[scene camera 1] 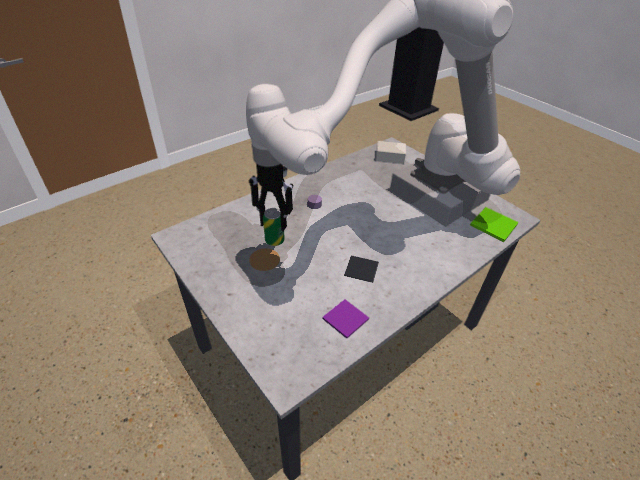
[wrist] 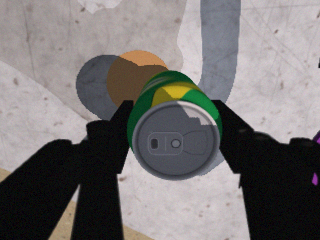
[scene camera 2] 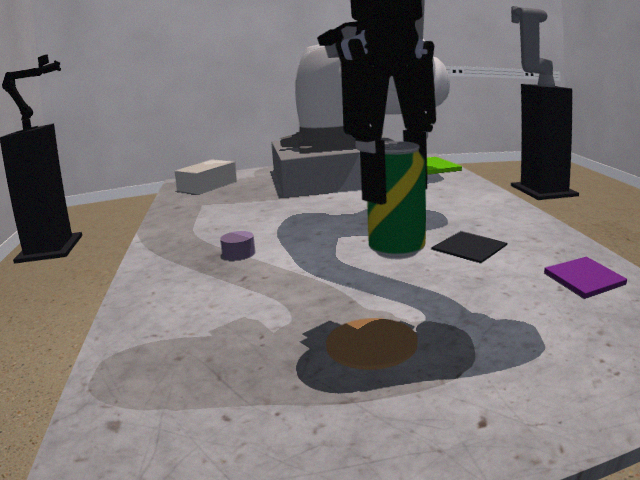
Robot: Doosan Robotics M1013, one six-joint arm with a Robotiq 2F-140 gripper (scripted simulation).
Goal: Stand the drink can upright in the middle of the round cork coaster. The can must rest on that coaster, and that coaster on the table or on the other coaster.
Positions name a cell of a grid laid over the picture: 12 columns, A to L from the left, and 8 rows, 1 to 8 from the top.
Labels:
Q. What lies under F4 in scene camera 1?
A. The gripper.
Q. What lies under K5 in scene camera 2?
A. A purple square tile.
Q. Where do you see a green tile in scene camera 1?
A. At J4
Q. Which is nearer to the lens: the drink can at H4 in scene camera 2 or the beige block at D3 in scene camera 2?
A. The drink can.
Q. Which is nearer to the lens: the beige block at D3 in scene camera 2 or the black square coaster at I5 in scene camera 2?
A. The black square coaster.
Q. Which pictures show the gripper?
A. Scene camera 1, the wrist view and scene camera 2: all of them.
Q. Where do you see a drink can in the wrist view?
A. G5

